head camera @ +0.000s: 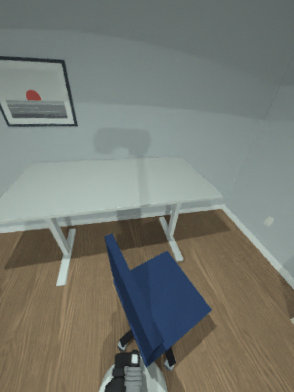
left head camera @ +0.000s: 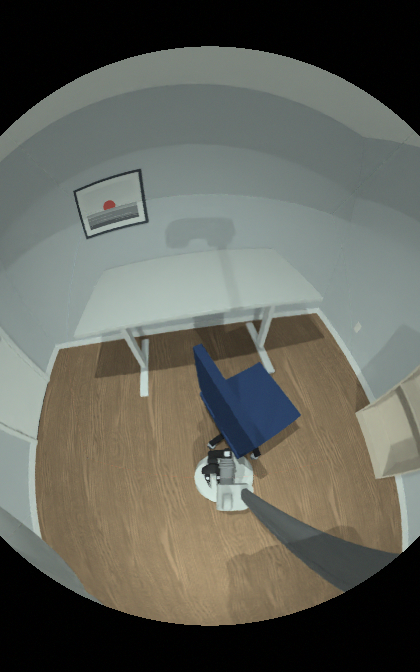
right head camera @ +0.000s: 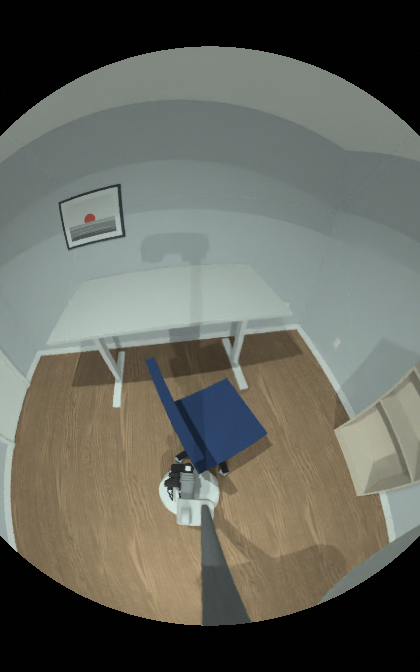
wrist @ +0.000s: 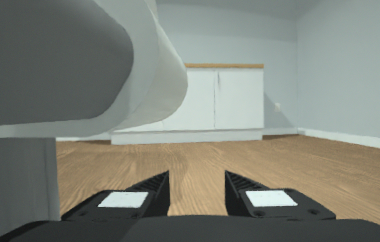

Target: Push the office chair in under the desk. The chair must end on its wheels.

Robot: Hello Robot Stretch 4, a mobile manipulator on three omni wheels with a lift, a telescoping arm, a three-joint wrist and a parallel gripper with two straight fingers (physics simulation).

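Places are measured from the robot's base along level axes (x ahead, y left, z up), in centimetres.
Where they show: gripper, fingertip midpoint: (wrist: 197, 187).
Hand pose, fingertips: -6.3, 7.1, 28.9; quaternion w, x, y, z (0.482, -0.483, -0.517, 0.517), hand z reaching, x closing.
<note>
After its pixels a point has its place, as x, y, z.
A blue office chair (head camera: 172, 295) {44.9, -23.4, 44.2} (left head camera: 262, 405) (right head camera: 222, 420) stands upright in front of the desk, close to the robot's base. Its seat points to the right and a little toward the desk, and its backrest is on the left side. Two dark legs with casters show under it; the others are hidden. The white desk (head camera: 115, 185) {102.2, 20.1, 92.2} (left head camera: 200, 290) (right head camera: 160, 300) stands against the wall beyond the chair, on two T-shaped legs. My gripper (wrist: 197, 187) {-6.3, 7.1, 28.9} is open, with floor showing between its fingers in the wrist view. It is folded in over the base, near the lower end of the backrest.
A beige open shelf unit (left head camera: 369, 442) (right head camera: 350, 462) stands at the right wall. The desk's left leg (head camera: 63, 270) and right leg (head camera: 175, 247) reach the floor beyond the chair. A framed picture (head camera: 37, 111) {142.3, 87.4, 134.8} hangs on the wall. A white cabinet (wrist: 240, 100) {-271.4, 40.7, 45.6} shows in the wrist view.
</note>
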